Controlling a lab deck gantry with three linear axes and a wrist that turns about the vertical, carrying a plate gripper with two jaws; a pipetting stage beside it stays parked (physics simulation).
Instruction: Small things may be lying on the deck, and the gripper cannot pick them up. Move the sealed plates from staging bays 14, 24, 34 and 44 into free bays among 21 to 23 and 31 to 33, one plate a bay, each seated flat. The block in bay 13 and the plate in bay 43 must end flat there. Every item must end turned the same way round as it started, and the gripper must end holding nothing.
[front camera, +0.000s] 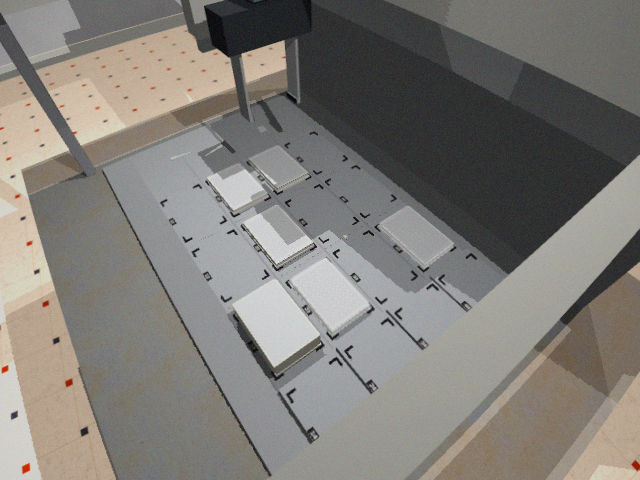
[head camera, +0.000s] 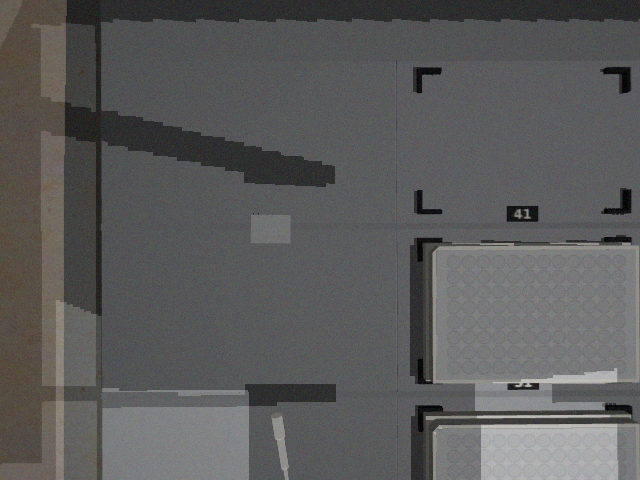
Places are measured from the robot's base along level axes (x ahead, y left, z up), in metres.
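Where they show: gripper, fingertip midpoint: (front camera: 271, 108); robot's base, origin of the base link: (front camera: 162, 203).
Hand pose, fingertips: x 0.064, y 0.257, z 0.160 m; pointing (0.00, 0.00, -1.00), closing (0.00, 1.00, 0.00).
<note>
Things, the pixels of their top centre, and the offset from my fingertips. "pt": a spot on its surface instead.
- bay 21, surface spot: (head camera: 547, 449) pt dx +0.006, dy -0.081, dz -0.146 m
- bay 22, surface spot: (front camera: 266, 232) pt dx +0.152, dy -0.124, dz -0.146 m
- bay 23, surface spot: (front camera: 330, 297) pt dx +0.338, dy -0.112, dz -0.146 m
- bay 31, surface spot: (head camera: 537, 315) (front camera: 277, 165) pt dx +0.001, dy -0.001, dz -0.146 m
- bay 43, surface spot: (front camera: 416, 233) pt dx +0.329, dy +0.107, dz -0.145 m
- taller white block, middle of its top: (front camera: 274, 319) dx +0.328, dy -0.214, dz -0.118 m
- thin pale stick, middle of its top: (head camera: 282, 459) (front camera: 213, 149) dx -0.153, dy -0.090, dz -0.152 m
- small light square, surface spot: (head camera: 270, 228) (front camera: 261, 128) pt dx -0.161, dy +0.052, dz -0.159 m
- tiny pale speck, middle of its top: (front camera: 345, 236) dx +0.245, dy -0.003, dz -0.156 m
In the front view, sealed plates lie flat in bay 21 (front camera: 232, 187) (head camera: 547, 449), bay 22 (front camera: 266, 232), bay 23 (front camera: 330, 297) and bay 31 (front camera: 279, 166) (head camera: 537, 315). The plate in bay 43 (front camera: 416, 233) lies flat by the dark wall. The taller white block (front camera: 276, 322) sits flat in bay 13. No plate shows on the visible parts of bays 14, 24, 34 and 44; the frame rail partly hides that end. My gripper (front camera: 272, 110) is open and empty, its jaws apart over the back left of the deck, beyond bay 31. It does not show in the head view.
A thin pale stick (head camera: 279, 428) (front camera: 214, 149) lies left of the plate columns. A small light square (head camera: 270, 228) (front camera: 262, 129) is on the deck at the back left. A tiny pale speck (front camera: 345, 237) lies near bays 32 and 33. A slanted post (front camera: 46, 95) stands at the left.
</note>
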